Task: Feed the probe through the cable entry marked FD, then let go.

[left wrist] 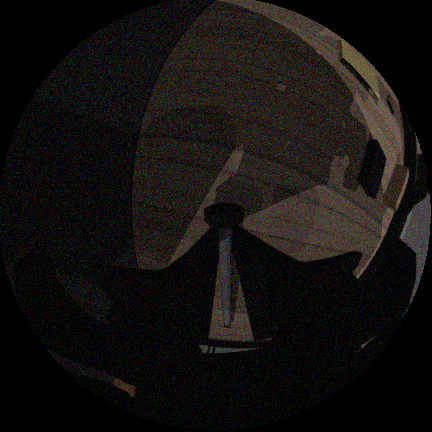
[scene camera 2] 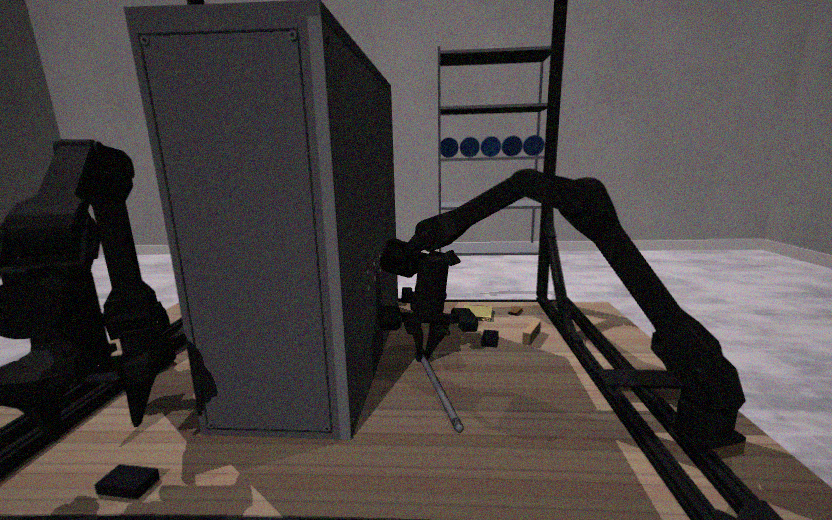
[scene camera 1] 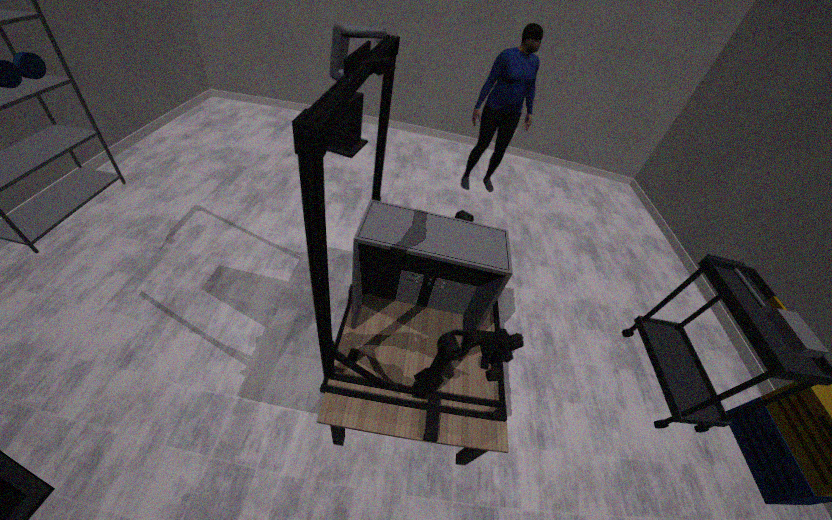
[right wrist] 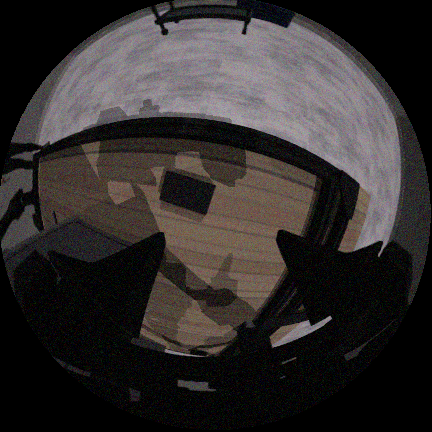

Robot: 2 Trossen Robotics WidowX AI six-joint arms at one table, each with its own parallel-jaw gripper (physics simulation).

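Frame: origin at the left arm's base, x right, y down, z ahead, level; centimetres.
Seen in the pictures: left gripper, fingertip midpoint: (left wrist: 224,230) (scene camera 2: 423,359); right gripper, fingertip midpoint: (scene camera 2: 98,432) (scene camera 1: 485,365) (right wrist: 222,237); left arm's base, origin of the base link: (scene camera 2: 704,429); right arm's base, origin of the base link: (scene camera 1: 420,390) (right wrist: 253,332).
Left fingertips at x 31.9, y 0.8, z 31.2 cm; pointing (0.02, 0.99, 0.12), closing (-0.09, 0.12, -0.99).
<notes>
Pixels of each thing's top centre, then the offset from my left fingertips to it.
- probe, middle of its top: (left wrist: 225,309) (scene camera 2: 437,378) dz +0.3, dx -9.7, dy -1.4 cm
- tall grey cabinet, middle of its top: (scene camera 2: 305,60) (scene camera 1: 437,233) dz +17.4, dx +11.3, dy -55.3 cm
- flat black block, middle of its top: (right wrist: 185,192) (scene camera 2: 126,476) dz +43.7, dx -17.6, dy -0.3 cm
- dark block, middle of its top: (left wrist: 377,169) (scene camera 2: 490,335) dz -17.0, dx +5.4, dy -0.3 cm
- wooden block, middle of its top: (scene camera 2: 532,326) dz -26.5, dx +4.3, dy -1.6 cm
- yellow piece, middle of its top: (scene camera 2: 477,310) dz -20.5, dx +20.6, dy +0.0 cm
The probe (scene camera 2: 440,392) (left wrist: 226,280) is a thin grey rod with a black cap at one end. My left gripper (scene camera 2: 422,355) (left wrist: 224,230) is shut on the probe close to its cap, low beside the cabinet's dark face. The rod slants out from the fingertips toward the front of scene camera 2. Whether its free end touches the table is unclear. The tall grey cabinet (scene camera 1: 460,242) (scene camera 2: 233,233) has small marks on its dark face, too dark to read; the FD entry cannot be made out. My right gripper (scene camera 2: 171,405) (right wrist: 222,237) is open and empty on the cabinet's other side.
A flat black block (scene camera 2: 127,481) (right wrist: 187,192) lies on the right arm's side. Beyond the left gripper lie a dark block (scene camera 2: 489,337) (left wrist: 372,167), a wooden block (scene camera 2: 531,331) (left wrist: 396,187) and a yellow piece (scene camera 2: 481,312) (left wrist: 360,67). Black frame rails edge the table.
</notes>
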